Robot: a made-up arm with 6 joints.
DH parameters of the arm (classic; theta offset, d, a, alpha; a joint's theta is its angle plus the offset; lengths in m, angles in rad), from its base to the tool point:
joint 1: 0 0.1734 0 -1.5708
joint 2: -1.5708 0 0.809 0
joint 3: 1.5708 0.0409 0 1.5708
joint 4: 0 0.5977 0 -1.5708
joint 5: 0 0 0 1.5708
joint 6: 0 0.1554 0 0
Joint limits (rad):
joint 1: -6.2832..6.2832
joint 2: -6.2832..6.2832
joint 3: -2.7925..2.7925
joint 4: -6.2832..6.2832
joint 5: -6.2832..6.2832
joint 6: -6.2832..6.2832
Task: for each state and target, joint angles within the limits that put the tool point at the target. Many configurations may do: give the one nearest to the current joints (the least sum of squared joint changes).
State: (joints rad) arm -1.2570 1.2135 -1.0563 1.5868 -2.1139 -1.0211
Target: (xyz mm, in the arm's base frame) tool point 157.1 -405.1 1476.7
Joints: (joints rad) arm -0.9411 0.5432 -0.5846 1.7465 -1.4907 -1.0211
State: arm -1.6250 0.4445 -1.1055 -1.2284 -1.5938 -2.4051
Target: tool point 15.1 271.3 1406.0
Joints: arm -0.9452 0.2769 -0.9073 -1.0126 -1.4147 -2.4051
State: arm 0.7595 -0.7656 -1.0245 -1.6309 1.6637 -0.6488
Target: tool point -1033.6 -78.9 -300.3
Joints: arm -0.0331 -1.4746 -1.2439 -1.7070 1.5866 -0.6488
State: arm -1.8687 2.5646 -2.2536 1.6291 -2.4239 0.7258
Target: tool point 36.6 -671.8 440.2
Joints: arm -1.4182 1.8276 -2.0856 1.6763 -2.3782 0.7258
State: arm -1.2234 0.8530 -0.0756 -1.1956 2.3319 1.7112
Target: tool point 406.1 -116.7 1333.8
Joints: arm -0.2616 0.4999 -0.4652 -1.1980 2.7990 1.7112
